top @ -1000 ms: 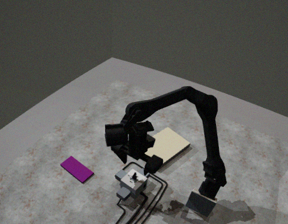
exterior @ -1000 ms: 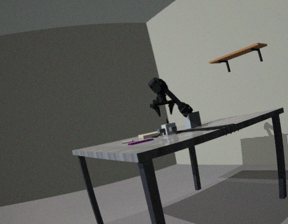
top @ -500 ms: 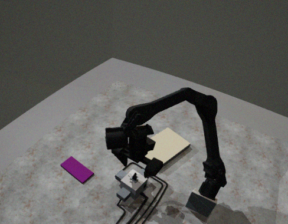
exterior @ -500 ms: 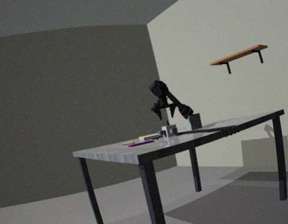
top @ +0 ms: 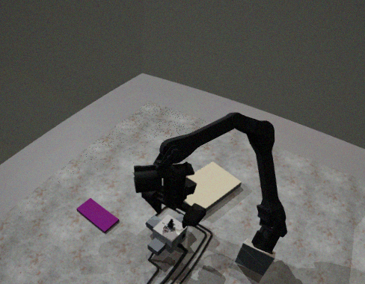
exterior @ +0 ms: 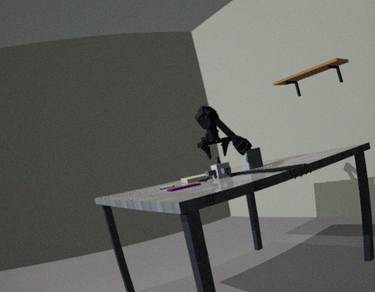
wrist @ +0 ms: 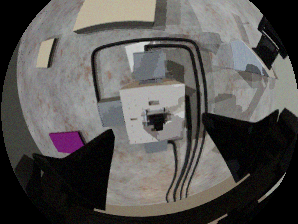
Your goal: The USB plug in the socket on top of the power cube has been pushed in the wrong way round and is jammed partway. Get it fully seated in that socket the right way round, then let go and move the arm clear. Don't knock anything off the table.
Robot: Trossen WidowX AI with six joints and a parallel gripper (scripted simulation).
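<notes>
The black USB plug lies 20 mm below my gripper tip. The rest, counted from my gripper tip: cream slab 270 mm to the right, 100 mm below, 30 mm behind; then purple flat card 270 mm ahead, 110 mm below, 30 mm to the left; then cream tile 240 mm to the right, 210 mm ahead, 100 mm below.
</notes>
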